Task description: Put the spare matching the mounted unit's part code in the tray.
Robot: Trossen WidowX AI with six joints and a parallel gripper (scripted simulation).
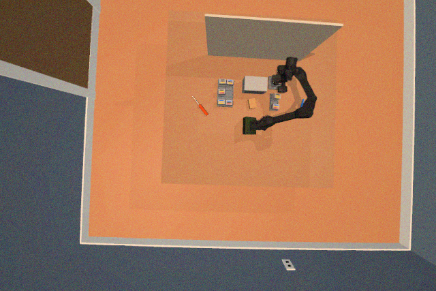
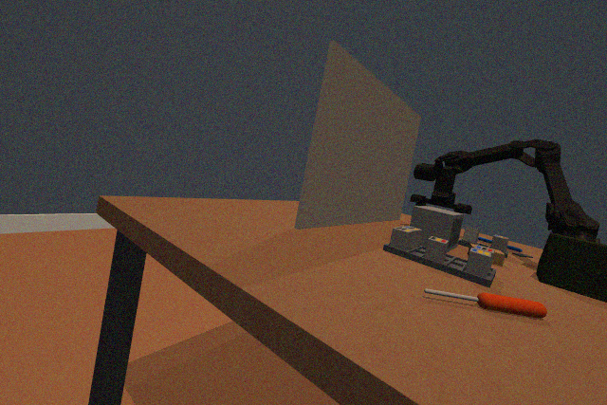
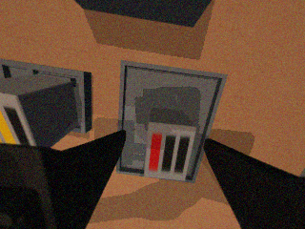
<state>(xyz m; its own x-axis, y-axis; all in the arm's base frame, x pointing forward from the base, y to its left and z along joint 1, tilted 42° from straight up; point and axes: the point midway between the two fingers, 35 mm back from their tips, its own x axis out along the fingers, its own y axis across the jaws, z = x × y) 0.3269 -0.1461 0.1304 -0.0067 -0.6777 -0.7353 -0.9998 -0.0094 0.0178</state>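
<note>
My gripper tip is 10 mm below the grey spare. The rest, counted from my gripper tip: grey mounted unit (30 mm behind, 190 mm to the left, 30 mm above); then dark grey tray (20 mm below); then small cardboard box (160 mm behind, 190 mm to the left, 10 mm below).
</note>
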